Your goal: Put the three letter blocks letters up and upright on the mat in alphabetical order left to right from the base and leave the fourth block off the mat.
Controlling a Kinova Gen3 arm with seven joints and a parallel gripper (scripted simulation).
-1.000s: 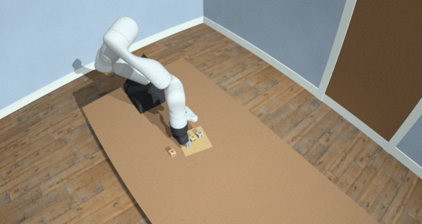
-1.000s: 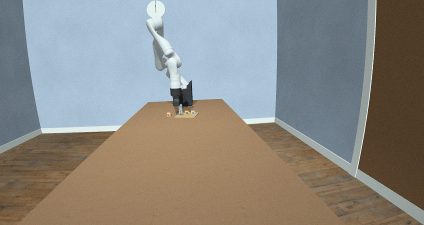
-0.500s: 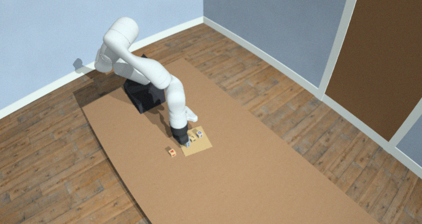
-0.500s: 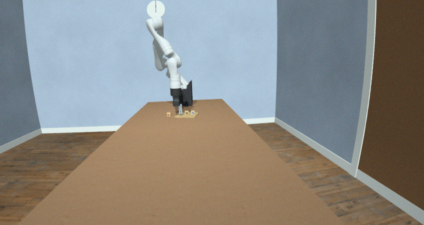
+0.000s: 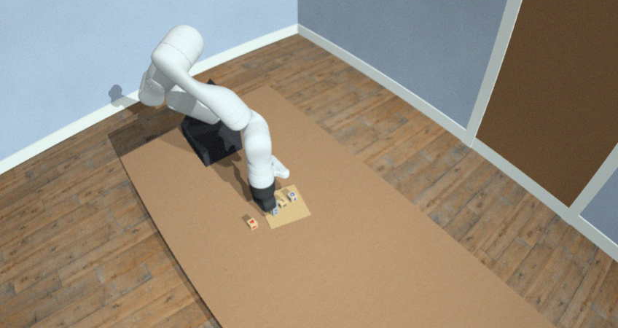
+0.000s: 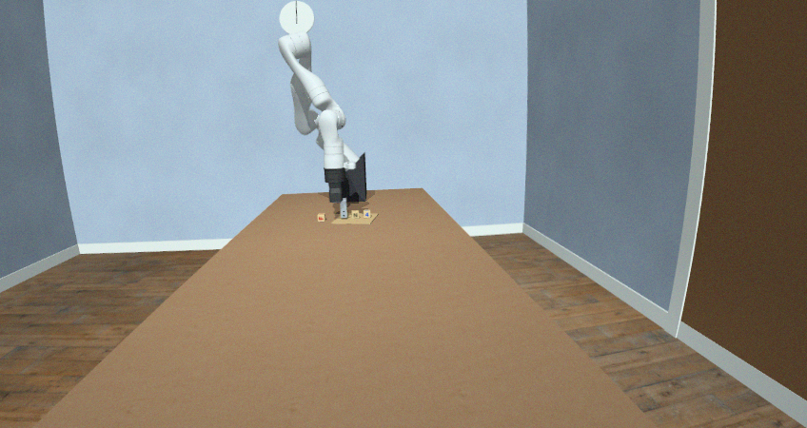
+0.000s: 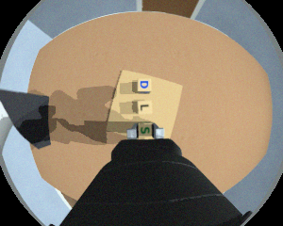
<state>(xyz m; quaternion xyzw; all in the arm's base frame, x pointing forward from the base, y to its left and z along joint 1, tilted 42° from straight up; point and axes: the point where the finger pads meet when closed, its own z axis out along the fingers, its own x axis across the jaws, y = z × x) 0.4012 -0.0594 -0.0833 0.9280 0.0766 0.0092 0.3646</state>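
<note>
Right now my hand is 40 mm to the right of the tan mat and 30 mm above it.
</note>
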